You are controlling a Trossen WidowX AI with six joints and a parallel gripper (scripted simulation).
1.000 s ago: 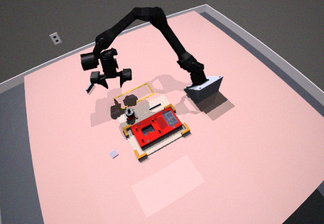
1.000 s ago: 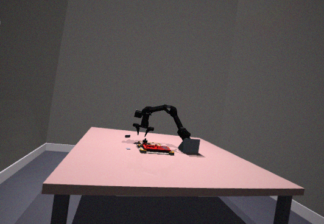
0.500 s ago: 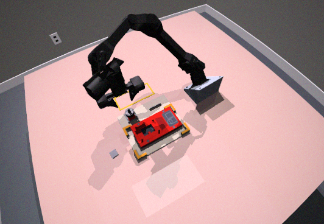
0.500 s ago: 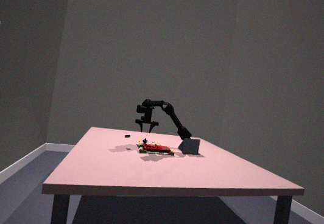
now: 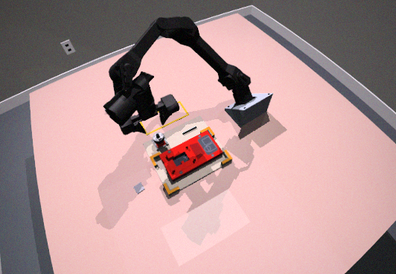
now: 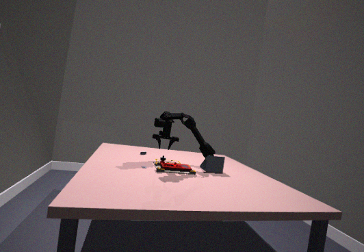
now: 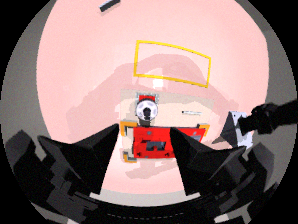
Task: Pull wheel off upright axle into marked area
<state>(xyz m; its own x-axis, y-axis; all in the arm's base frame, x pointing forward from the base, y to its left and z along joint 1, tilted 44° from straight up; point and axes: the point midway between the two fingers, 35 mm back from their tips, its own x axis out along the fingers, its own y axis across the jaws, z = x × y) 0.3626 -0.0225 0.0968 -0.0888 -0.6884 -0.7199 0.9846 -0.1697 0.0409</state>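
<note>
The black wheel lies 70 mm below my gripper tip. From my gripper tip the other things lie so: dark bar (80 mm ahead, 290 mm to the right, 90 mm below); then dark axle (70 mm below); then grey plate (150 mm ahead, 100 mm to the left, 100 mm below).
</note>
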